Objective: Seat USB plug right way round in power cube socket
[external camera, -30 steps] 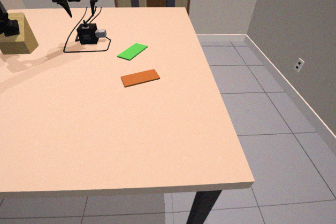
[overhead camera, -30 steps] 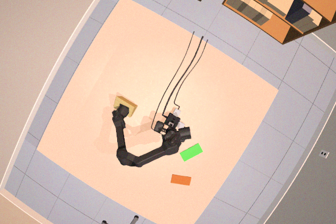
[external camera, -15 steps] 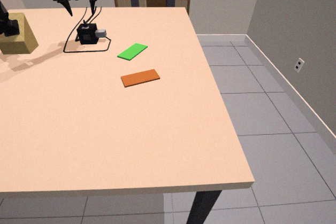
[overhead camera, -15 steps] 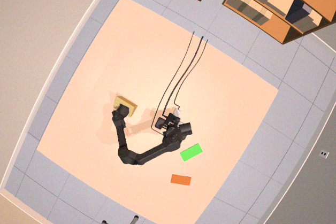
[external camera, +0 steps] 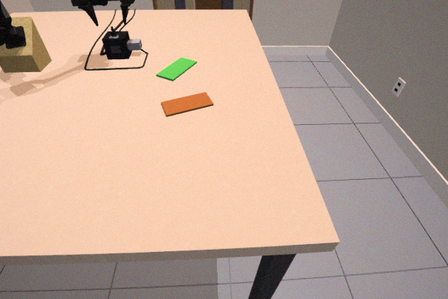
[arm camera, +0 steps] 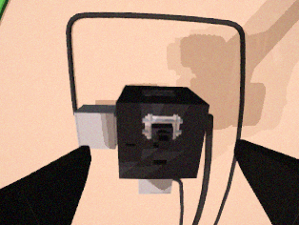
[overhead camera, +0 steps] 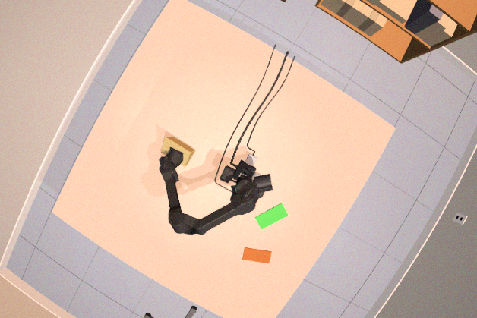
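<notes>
The USB plug is 30 mm below my gripper tip. From my gripper tip the other things lie so: green card: 210 mm ahead, 130 mm to the right, 110 mm below; then orange card: 340 mm to the right, 230 mm ahead, 110 mm below; then USB socket: 50 mm below.
</notes>
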